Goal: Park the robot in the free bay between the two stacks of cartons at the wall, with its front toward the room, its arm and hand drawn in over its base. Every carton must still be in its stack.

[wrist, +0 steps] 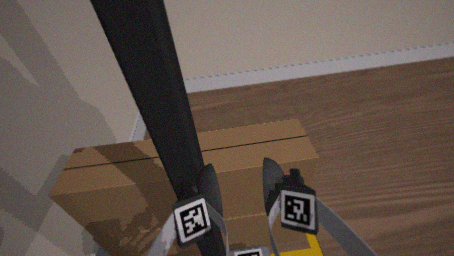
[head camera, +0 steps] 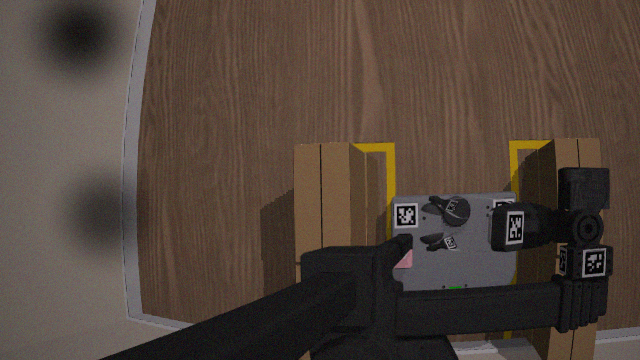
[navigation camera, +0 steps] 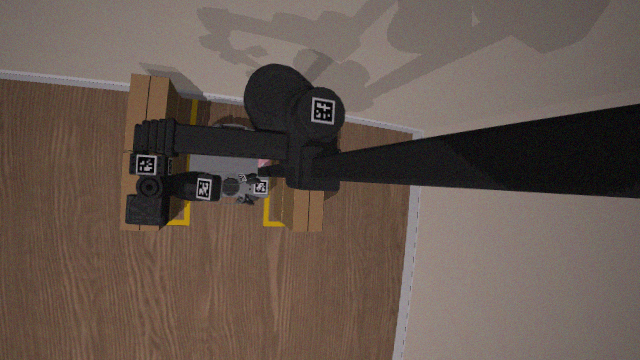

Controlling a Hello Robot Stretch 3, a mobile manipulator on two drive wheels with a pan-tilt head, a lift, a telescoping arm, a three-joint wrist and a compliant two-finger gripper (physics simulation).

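Places are measured from the robot's base along level axes (x ahead, y left, z up), in centimetres.
Pixels of known places: gripper, fingertip midpoint: (wrist: 239, 179) (head camera: 423, 223) (navigation camera: 258, 189); robot's base, link origin: (head camera: 455, 212) (navigation camera: 229, 184).
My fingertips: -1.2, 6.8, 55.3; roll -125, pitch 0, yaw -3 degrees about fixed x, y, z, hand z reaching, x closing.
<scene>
Ahead of a thing's pixels: the offset from my fingertips to its top centre, as dx, dy, dz. "*": to the spot under its first point.
The grey base (head camera: 475, 265) (navigation camera: 215, 164) stands between two carton stacks at the wall, its straight front edge facing the room. One stack @[+4.2, +22.1, -19.2] (head camera: 307, 200) (navigation camera: 302, 215) (wrist: 260, 147) is upright; the mast and shoulder hide part of it. The other stack (head camera: 565, 156) (navigation camera: 137, 107) is upright, partly hidden under the wrist. The arm (head camera: 475, 310) (navigation camera: 225, 141) is drawn in and crosses the rear of the base. The wrist joints overlap the second stack in the head view, and the hand is folded back over the base. My gripper (head camera: 424, 223) (navigation camera: 256, 189) (wrist: 239, 179) is open and empty.
Yellow floor markings @[* +12.4, +11.8, -55.1] (head camera: 391, 175) (navigation camera: 266, 212) (wrist: 315, 245) run beside the first stack, and others @[* +14.9, -25.8, -55.2] (head camera: 513, 162) (navigation camera: 186, 215) beside the second. The base's edge is very near both. The front corners of the markings lie ahead of the base. A white skirting (head camera: 131, 200) (navigation camera: 407, 250) edges the side wall.
</scene>
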